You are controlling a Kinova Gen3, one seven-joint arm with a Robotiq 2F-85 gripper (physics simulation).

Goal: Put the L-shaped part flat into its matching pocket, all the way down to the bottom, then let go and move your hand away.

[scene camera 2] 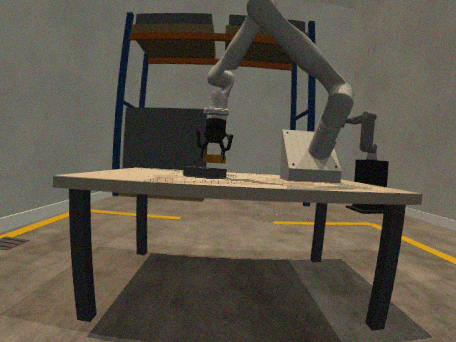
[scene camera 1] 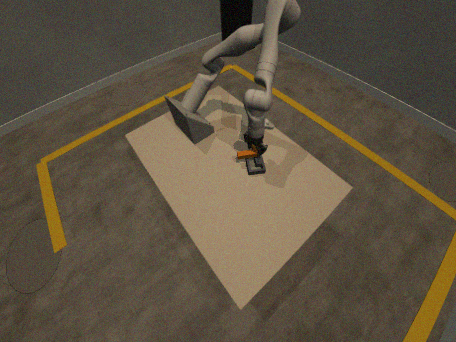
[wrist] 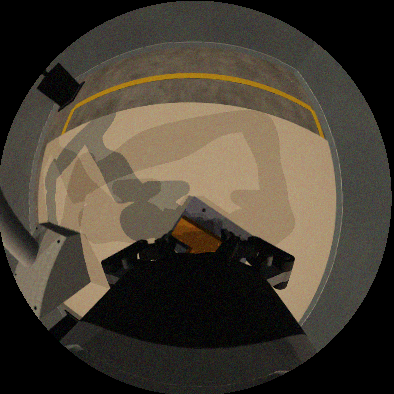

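The gripper (scene camera 2: 212,160) is holding an orange L-shaped part (wrist: 199,239), and nothing else touches it. You'd find the gripper (wrist: 197,236) in the wrist view as well, and there's a dark grey pocket block (wrist: 197,210) to be seen too.
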